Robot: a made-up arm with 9 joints. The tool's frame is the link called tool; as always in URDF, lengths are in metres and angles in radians. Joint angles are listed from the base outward. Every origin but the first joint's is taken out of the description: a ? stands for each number. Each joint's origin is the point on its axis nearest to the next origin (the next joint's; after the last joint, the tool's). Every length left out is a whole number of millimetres.
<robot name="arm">
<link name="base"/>
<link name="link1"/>
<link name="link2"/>
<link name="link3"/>
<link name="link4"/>
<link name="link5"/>
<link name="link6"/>
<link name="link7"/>
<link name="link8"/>
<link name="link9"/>
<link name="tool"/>
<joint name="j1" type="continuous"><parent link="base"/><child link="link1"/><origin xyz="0 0.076 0.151" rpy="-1.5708 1.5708 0"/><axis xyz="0 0 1"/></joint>
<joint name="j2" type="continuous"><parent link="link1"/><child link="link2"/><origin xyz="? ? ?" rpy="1.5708 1.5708 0"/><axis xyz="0 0 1"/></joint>
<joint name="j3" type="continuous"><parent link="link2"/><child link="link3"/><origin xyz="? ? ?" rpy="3.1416 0 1.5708"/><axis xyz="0 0 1"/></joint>
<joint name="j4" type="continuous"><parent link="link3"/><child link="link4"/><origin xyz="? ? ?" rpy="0 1.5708 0"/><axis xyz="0 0 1"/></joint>
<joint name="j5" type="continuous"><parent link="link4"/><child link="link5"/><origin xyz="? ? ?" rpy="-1.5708 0 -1.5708"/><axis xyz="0 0 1"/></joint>
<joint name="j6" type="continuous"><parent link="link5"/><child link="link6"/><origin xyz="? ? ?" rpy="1.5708 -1.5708 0"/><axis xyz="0 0 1"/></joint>
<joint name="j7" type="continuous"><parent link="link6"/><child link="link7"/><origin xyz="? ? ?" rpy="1.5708 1.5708 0"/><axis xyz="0 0 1"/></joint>
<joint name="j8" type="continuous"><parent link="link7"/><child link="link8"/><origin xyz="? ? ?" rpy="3.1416 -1.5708 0"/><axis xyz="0 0 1"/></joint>
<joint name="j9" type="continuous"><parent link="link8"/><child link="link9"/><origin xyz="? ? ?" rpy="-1.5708 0 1.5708"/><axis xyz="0 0 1"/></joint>
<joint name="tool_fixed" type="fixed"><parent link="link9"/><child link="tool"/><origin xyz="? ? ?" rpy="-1.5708 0 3.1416"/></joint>
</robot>
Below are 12 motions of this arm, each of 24 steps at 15 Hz.
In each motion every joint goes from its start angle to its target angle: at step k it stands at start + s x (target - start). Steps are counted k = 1, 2, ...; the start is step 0. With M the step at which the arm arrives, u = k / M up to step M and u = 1 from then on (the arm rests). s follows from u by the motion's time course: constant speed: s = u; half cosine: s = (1 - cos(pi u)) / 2; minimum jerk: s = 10 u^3 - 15 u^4 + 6 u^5.
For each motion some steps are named. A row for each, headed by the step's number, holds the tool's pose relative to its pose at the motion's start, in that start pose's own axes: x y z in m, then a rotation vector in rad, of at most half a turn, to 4 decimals.
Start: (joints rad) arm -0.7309 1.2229 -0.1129 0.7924 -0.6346 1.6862 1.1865 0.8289 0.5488
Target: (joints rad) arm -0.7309 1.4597 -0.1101 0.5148 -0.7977 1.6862 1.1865 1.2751 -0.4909
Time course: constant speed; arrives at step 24
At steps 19, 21, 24:
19: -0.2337 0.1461 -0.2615 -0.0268 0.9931 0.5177
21: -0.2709 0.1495 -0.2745 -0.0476 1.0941 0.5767
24: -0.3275 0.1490 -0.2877 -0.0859 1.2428 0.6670

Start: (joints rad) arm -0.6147 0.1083 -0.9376 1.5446 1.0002 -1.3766 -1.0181 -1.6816 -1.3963
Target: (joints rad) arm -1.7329 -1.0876 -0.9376 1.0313 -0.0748 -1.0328 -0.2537 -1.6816 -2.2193
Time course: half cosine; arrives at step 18
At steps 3, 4, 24:
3: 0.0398 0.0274 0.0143 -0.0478 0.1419 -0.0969
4: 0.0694 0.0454 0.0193 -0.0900 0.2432 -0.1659
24: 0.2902 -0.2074 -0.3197 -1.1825 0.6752 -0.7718

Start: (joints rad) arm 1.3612 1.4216 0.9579 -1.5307 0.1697 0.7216 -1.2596 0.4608 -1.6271
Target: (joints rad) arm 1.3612 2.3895 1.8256 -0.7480 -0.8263 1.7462 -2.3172 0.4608 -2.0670
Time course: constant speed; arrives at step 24
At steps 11, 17, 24:
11: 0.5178 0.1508 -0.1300 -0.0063 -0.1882 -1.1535
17: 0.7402 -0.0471 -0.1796 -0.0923 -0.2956 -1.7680
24: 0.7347 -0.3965 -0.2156 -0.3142 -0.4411 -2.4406

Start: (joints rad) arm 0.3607 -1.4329 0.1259 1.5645 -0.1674 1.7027 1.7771 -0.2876 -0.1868
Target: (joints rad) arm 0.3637 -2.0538 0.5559 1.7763 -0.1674 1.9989 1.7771 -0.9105 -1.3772
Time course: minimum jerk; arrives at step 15
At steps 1, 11, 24:
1: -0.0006 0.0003 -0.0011 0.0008 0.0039 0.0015
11: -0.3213 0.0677 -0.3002 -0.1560 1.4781 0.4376
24: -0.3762 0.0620 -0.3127 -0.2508 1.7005 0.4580

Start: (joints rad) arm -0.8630 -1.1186 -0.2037 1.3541 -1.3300 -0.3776 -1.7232 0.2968 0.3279
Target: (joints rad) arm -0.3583 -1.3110 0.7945 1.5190 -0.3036 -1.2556 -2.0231 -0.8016 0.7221
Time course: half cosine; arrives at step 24
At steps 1, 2, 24:
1: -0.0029 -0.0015 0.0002 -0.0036 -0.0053 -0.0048
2: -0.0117 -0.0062 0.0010 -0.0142 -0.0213 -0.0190
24: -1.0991 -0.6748 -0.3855 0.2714 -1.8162 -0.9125

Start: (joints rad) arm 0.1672 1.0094 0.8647 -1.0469 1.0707 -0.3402 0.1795 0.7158 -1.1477
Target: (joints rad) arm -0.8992 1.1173 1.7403 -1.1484 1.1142 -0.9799 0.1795 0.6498 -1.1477
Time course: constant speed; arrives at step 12
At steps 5, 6, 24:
5: 0.0433 -0.0226 -0.0289 -0.1749 0.5287 -0.1108
6: 0.0510 -0.0299 -0.0368 -0.1994 0.6305 -0.1356
24: 0.0825 -0.0938 -0.0879 -0.2726 1.1963 -0.3168

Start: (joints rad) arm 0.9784 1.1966 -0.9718 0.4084 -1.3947 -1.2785 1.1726 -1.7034 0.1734
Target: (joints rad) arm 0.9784 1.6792 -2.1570 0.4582 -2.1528 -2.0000 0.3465 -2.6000 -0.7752
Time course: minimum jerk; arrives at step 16
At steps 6, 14, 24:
6: -0.1941 -0.4620 -0.0098 0.4885 0.0739 -0.0158
14: -0.2791 -1.0196 -0.7611 1.6366 0.5588 0.7958
24: -0.2767 -1.0190 -0.7783 1.6518 0.5688 0.8290

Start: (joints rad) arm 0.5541 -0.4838 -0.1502 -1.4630 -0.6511 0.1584 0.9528 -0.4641 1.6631
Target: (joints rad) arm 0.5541 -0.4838 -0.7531 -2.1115 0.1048 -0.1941 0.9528 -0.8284 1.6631
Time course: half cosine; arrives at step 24
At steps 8, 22, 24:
8: 0.0357 -0.1179 0.2044 0.1593 -0.1631 -0.1137
22: -0.2198 -0.4660 0.7428 0.5421 -0.7706 -0.2771
24: -0.2313 -0.4725 0.7520 0.5492 -0.7860 -0.2778

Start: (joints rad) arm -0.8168 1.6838 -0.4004 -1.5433 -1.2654 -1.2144 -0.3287 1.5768 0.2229
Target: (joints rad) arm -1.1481 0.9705 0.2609 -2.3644 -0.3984 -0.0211 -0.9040 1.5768 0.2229
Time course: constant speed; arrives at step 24
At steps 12, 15, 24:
12: -0.0622 0.7964 -0.0801 -0.7452 -0.3264 0.3444
15: -0.1604 0.9397 -0.1016 -0.8690 -0.5114 0.3763
24: -0.5388 1.1907 -0.0930 -0.9241 -1.1592 0.3036

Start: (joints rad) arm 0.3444 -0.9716 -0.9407 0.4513 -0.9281 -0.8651 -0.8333 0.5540 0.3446
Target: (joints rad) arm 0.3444 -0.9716 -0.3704 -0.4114 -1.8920 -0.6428 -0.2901 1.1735 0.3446
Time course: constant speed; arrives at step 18
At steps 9, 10, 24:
9: -0.1365 0.4008 -0.3972 0.1312 0.8141 0.8379
10: -0.1891 0.4365 -0.4396 0.1364 0.9127 0.9177
24: -0.7741 0.5107 -0.6701 0.0637 1.7381 1.4210

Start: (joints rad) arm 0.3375 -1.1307 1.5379 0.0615 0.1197 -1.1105 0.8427 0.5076 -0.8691
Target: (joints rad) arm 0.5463 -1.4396 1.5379 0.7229 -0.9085 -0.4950 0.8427 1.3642 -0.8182
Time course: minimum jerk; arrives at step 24
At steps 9, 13, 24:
9: 0.1212 -0.2285 0.0195 0.2725 0.1586 0.0683
13: 0.2040 -0.4903 -0.0735 0.6035 0.2355 0.1221
24: 0.2049 -0.7721 -0.3526 1.0699 0.1972 0.1311

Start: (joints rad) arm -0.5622 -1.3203 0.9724 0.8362 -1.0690 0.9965 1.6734 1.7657 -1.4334
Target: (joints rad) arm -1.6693 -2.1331 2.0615 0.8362 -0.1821 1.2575 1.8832 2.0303 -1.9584
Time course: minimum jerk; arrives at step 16
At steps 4, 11, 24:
4: -0.0585 0.0176 -0.0813 0.0179 -0.0825 -0.0870
11: -0.2100 0.5035 -0.3952 0.0113 0.1589 -0.9448
24: -0.2219 0.6582 -0.3411 0.0191 0.4562 -1.1045

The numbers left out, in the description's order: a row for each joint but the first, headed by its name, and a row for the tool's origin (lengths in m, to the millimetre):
j2: 0.072 0.288 0
j3: 0.063 0.101 0
j4: 0.24 0.083 0
j5: 0.024 -0.044 0
j6: 0.112 -0.036 0
j7: 0.081 -0.079 0
j8: 0.679 -0.033 0
j9: 0.11 0.047 0
tool: -0.292 0.028 0

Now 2 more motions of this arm.
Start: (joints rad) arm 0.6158 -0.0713 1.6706 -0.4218 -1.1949 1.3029 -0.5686 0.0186 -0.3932
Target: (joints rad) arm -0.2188 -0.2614 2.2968 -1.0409 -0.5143 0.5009 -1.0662 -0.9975 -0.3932
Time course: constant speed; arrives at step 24
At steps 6, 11, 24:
6: -0.0528 -0.0508 0.0068 0.0849 -0.0550 0.0920
11: -0.0364 -0.1225 0.0248 0.1823 -0.0052 0.1896
24: 0.3354 -0.2393 0.0472 0.3810 0.6093 0.2881

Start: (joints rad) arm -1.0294 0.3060 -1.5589 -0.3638 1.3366 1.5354 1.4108 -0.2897 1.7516
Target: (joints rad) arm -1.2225 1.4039 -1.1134 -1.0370 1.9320 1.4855 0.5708 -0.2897 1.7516
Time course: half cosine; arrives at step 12
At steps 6, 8, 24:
6: -0.1369 0.3346 -0.2036 -0.2159 0.1057 0.4022
8: -0.2722 0.4815 -0.3002 -0.2772 0.1505 0.6185
24: -0.4476 0.6035 -0.3797 -0.3052 0.1917 0.8383

